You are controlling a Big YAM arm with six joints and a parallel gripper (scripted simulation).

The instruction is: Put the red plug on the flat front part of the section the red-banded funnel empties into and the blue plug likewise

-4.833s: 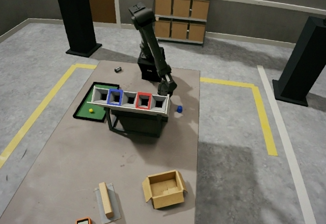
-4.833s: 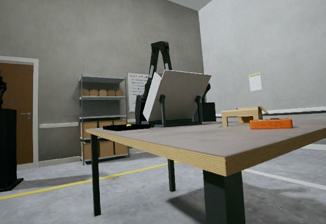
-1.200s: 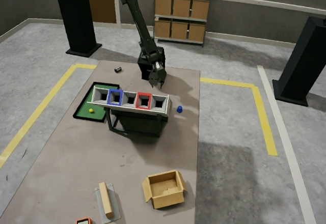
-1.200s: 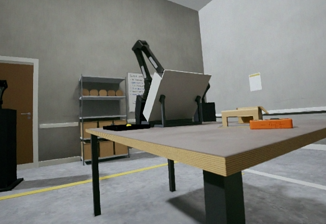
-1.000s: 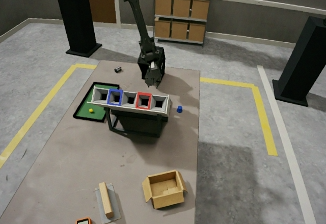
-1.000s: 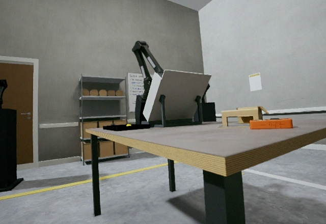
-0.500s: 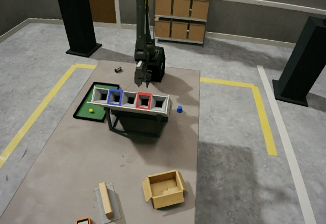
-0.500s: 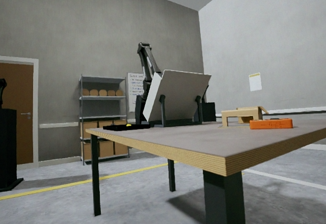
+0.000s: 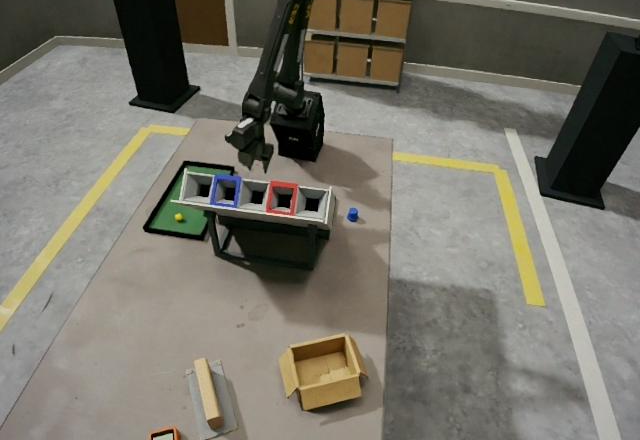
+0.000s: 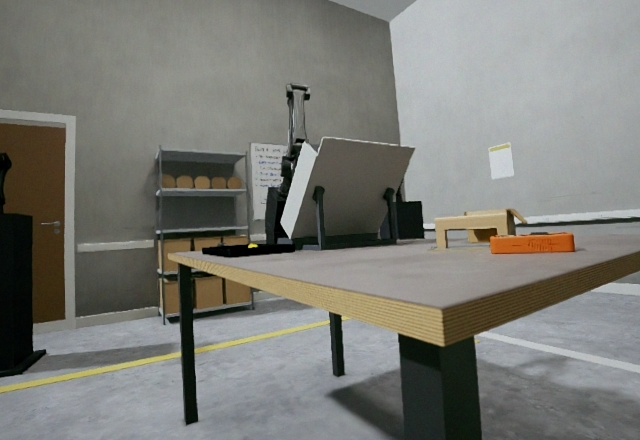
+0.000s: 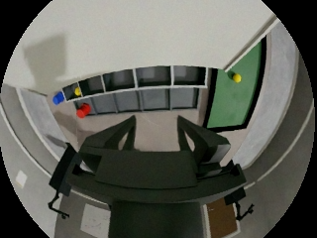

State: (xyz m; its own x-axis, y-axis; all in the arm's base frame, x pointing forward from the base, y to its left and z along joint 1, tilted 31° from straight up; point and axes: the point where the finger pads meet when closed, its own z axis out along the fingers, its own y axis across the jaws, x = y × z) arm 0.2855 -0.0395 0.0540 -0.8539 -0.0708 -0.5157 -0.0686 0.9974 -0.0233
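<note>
Now: hand 240 mm to the left of the green marble tray, 140 mm above it and 70 mm short of it. Also, from my hand: orange device 860 mm ahead, 140 mm below, 130 mm to the left; then white cover 140 mm ahead, 100 mm to the left, 60 mm above; then cardboard box 550 mm ahead, 400 mm to the left, 110 mm below.
</note>
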